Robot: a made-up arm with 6 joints. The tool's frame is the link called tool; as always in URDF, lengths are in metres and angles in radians. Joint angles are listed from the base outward.
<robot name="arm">
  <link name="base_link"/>
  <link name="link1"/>
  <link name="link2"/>
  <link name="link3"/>
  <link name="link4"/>
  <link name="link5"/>
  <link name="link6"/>
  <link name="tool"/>
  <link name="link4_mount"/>
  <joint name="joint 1" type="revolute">
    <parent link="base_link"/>
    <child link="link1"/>
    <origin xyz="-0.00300 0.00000 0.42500" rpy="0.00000 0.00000 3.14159"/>
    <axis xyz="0 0 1"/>
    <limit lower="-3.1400" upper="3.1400"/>
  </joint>
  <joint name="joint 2" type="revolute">
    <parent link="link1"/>
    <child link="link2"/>
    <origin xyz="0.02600 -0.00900 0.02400" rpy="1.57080 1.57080 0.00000"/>
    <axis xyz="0 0 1"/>
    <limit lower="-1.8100" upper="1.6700"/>
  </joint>
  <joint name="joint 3" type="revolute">
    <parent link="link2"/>
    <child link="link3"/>
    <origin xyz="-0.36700 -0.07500 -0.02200" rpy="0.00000 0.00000 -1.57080"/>
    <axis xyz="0 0 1"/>
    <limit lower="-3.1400" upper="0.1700"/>
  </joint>
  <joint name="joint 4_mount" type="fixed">
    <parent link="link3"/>
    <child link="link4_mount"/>
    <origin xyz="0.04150 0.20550 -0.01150"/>
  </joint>
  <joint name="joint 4" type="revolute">
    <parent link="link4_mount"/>
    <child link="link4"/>
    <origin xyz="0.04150 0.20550 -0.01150" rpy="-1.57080 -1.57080 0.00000"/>
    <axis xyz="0 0 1"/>
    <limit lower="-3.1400" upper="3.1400"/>
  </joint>
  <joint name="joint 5" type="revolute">
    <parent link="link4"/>
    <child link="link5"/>
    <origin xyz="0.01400 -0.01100 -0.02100" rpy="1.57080 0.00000 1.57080"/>
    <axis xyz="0 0 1"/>
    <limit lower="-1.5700" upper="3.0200"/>
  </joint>
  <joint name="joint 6" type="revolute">
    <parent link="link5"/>
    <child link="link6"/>
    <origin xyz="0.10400 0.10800 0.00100" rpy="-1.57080 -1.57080 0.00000"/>
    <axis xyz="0 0 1"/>
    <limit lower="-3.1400" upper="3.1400"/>
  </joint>
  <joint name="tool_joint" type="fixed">
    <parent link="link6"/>
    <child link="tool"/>
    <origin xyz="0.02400 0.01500 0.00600" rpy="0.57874 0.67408 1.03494"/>
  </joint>
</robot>
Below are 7 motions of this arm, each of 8 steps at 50 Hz.
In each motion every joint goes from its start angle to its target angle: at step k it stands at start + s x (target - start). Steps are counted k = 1, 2, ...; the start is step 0. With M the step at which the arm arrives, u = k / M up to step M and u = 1 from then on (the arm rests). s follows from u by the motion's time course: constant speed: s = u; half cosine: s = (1 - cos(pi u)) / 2; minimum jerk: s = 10 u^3 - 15 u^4 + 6 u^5.
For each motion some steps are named. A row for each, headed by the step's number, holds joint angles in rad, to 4 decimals.
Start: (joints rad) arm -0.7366 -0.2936 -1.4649 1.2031 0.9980 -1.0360
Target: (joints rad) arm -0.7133 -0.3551 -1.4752 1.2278 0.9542 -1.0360
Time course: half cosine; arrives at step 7
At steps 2, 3, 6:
2: -0.7322 -0.3052 -1.4668 1.2077 0.9898 -1.0360
3: -0.7275 -0.3175 -1.4689 1.2127 0.9810 -1.0360
6: -0.7145 -0.3521 -1.4747 1.2266 0.9564 -1.0360

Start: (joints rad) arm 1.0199 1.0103 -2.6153 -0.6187 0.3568 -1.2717
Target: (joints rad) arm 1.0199 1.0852 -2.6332 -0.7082 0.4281 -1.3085
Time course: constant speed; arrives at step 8
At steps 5, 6, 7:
5: 1.0199 1.0571 -2.6265 -0.6746 0.4014 -1.2947
6: 1.0199 1.0665 -2.6287 -0.6858 0.4103 -1.2993
7: 1.0199 1.0758 -2.6310 -0.6970 0.4192 -1.3039

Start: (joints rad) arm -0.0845 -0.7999 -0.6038 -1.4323 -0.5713 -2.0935
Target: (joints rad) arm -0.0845 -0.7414 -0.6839 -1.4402 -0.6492 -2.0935
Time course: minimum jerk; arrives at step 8
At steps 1, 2, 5, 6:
1: -0.0845 -0.7990 -0.6051 -1.4324 -0.5726 -2.0935
2: -0.0845 -0.7938 -0.6121 -1.4331 -0.5794 -2.0935
5: -0.0845 -0.7575 -0.6619 -1.4380 -0.6278 -2.0935
6: -0.0845 -0.7475 -0.6756 -1.4394 -0.6411 -2.0935

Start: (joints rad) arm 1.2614 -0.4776 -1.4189 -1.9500 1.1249 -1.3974
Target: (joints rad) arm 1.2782 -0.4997 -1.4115 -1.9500 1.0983 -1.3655
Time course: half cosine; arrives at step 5
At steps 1, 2, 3, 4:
1: 1.2630 -0.4797 -1.4182 -1.9500 1.1224 -1.3944
2: 1.2672 -0.4852 -1.4163 -1.9500 1.1157 -1.3864
3: 1.2724 -0.4921 -1.4141 -1.9500 1.1075 -1.3765
4: 1.2766 -0.4976 -1.4122 -1.9500 1.1008 -1.3685

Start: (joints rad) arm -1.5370 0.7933 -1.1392 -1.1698 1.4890 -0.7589
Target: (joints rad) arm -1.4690 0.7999 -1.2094 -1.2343 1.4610 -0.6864
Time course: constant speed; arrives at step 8
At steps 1, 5, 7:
1: -1.5285 0.7941 -1.1480 -1.1779 1.4855 -0.7498
5: -1.4945 0.7974 -1.1831 -1.2101 1.4715 -0.7136
7: -1.4775 0.7991 -1.2006 -1.2262 1.4645 -0.6955

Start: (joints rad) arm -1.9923 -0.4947 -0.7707 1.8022 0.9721 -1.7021
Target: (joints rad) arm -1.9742 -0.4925 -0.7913 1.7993 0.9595 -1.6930
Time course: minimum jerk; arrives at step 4
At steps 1, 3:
1: -1.9904 -0.4945 -0.7728 1.8019 0.9708 -1.7012
3: -1.9761 -0.4927 -0.7892 1.7996 0.9608 -1.6939

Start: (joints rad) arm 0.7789 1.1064 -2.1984 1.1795 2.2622 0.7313
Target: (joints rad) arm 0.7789 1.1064 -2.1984 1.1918 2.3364 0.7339
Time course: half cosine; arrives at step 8
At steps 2, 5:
2: 0.7789 1.1064 -2.1984 1.1813 2.2731 0.7317
5: 0.7789 1.1064 -2.1984 1.1880 2.3135 0.7331

